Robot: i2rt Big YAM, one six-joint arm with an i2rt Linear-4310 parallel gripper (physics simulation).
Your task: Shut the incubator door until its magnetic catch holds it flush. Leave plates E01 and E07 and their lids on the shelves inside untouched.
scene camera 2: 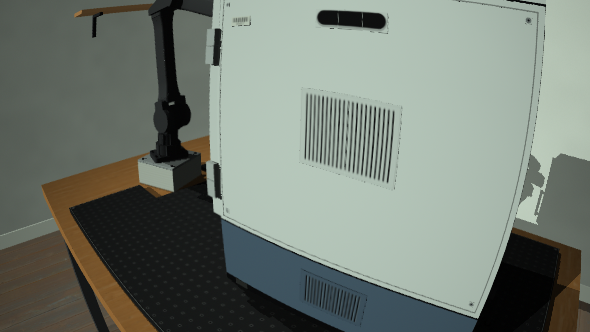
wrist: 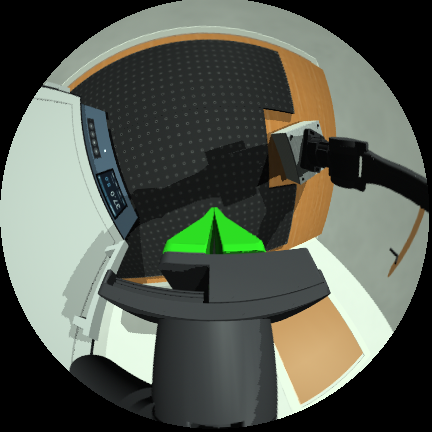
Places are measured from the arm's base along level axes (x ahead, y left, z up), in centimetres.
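Pixels of known places: gripper, between the fingertips: (wrist: 213, 212); arm's base, origin of its link: (scene camera 2: 168, 156) (wrist: 311, 150).
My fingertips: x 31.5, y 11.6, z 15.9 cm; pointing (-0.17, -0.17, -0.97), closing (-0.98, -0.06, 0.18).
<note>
Ahead of a thing's pixels: the offset from my fingertips to its top centre. "*": to the spot under its first point. Level surfaces: height alone.
The incubator @(* dx +50.4, dy -12.9, dz -1.0 cm) (scene camera 2: 350, 225) (wrist: 120, 220) has a white body on a blue base. In the wrist view its white door @(* dx +19.8, dy -3.8, dz +3.6 cm) (wrist: 40, 200) lies along the front, above the blue display panel. The door appears closed or nearly so; whether it is flush cannot be told. The door handle (wrist: 104, 280) is at its near side. In the scene view the door's narrow edge @(* dx +25.9, dy -19.7, dz +9.1 cm) (scene camera 2: 215, 115) shows by the hinges. My gripper (wrist: 213, 212) is shut and empty, its green fingertips together, to the right of the door and above the mat. The incubator hides it in the scene view. Plates E01 and E07 are hidden.
The black dotted mat @(dz -22.3 cm) (scene camera 2: 150, 240) (wrist: 175, 90) lies on the wooden table @(dz -23.6 cm) (scene camera 2: 57, 195) (wrist: 312, 100). The arm's base block (scene camera 2: 155, 174) (wrist: 295, 132) stands at the table's edge. The upper arm (scene camera 2: 165, 55) rises beside the hinge side. A wooden wall shelf (scene camera 2: 115, 9) is at upper left.
</note>
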